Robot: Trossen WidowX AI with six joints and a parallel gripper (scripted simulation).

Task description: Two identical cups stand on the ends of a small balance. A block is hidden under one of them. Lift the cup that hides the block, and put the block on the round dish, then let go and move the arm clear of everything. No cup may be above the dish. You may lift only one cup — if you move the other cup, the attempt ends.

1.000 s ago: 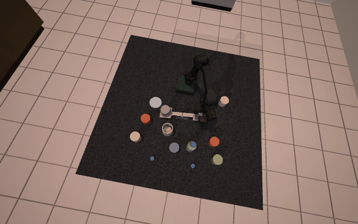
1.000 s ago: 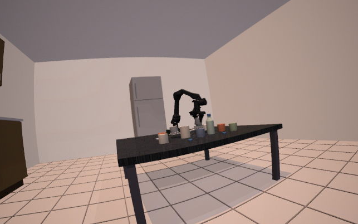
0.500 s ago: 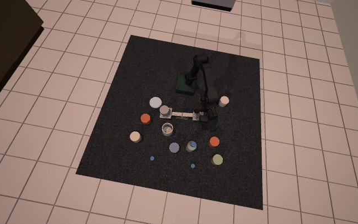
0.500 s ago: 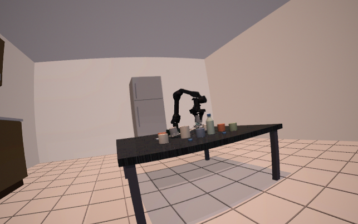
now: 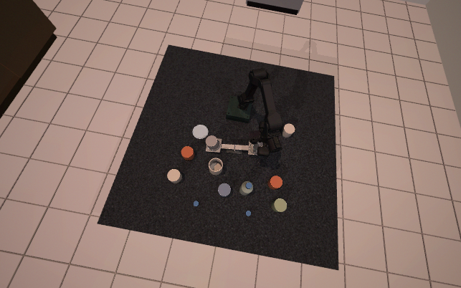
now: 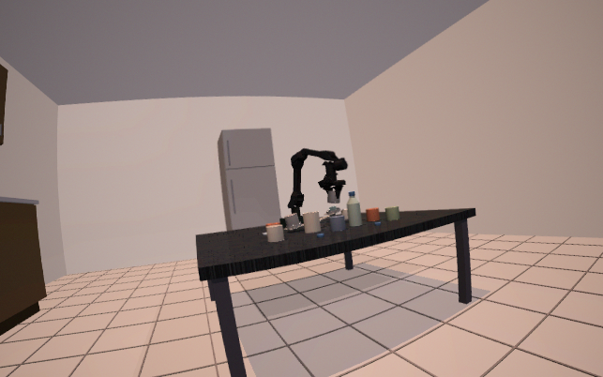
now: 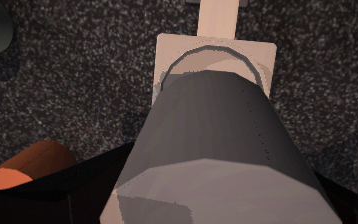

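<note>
Right now my gripper tip is 6 cm above the pale green block and 2 cm to the left of it. From my gripper tip the other things lie so: grey cup (2 cm to the left, 1 cm above); then balance (13 cm to the right, 12 cm below, 3 cm ahead); then bottle (25 cm ahead, 3 cm below).
</note>
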